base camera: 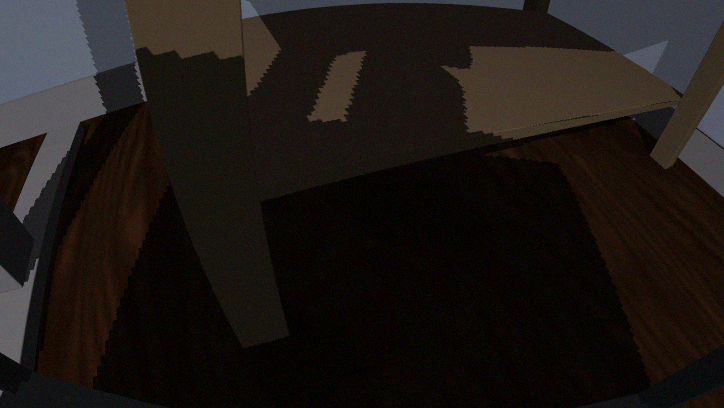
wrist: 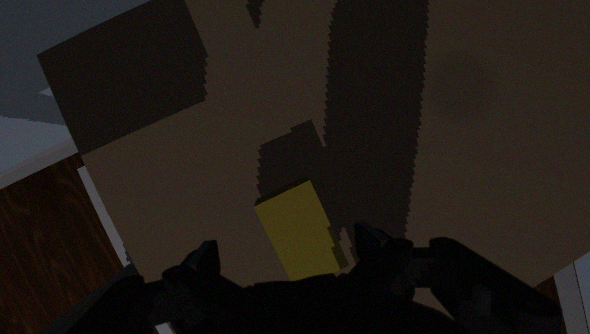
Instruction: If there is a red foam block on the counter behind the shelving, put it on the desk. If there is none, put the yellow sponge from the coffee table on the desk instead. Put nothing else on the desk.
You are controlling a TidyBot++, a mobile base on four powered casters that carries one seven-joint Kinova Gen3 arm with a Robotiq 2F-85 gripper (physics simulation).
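Places are measured from the arm's base along level axes (x ahead, y left, z up), in centimetres.
Pixels of known places: gripper, between the fingertips: (wrist: 288,246).
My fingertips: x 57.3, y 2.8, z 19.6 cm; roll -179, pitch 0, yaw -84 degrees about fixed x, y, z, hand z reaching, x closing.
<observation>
Ahead of a thing's pixels: the offset from my fingertips to its top centre. "pt": to the spot under its first point. Level surfaces: height alone.
The yellow sponge @[dx -2.7, dy -2.0, dz -9.8 cm] (wrist: 300,230) lies on a pale brown table top @[dz -14.3 cm] (wrist: 165,190) in the wrist view, tilted relative to the fingers. My gripper (wrist: 288,246) is open and empty, above the table top. The sponge shows between the two fingertips, nearer the right one, and the dark gripper body hides its near end. The gap in height between fingers and sponge is hard to judge. The sponge and gripper do not show in the base view. No red foam block shows in either view.
In the base view, a thick wooden leg @[pt dx -31.6, dy +4.1, dz -40.1 cm] (base camera: 217,202) stands close in front, and a wide wooden board @[dz -44.3 cm] (base camera: 547,91) spans behind it. Another leg @[pt dx +3.9, dy -70.4, dz -43.9 cm] (base camera: 694,106) stands at the right. A white and dark frame (base camera: 43,177) is at the left edge. Dark shadows cover much of the wooden floor @[dz -59.3 cm] (base camera: 658,212).
</observation>
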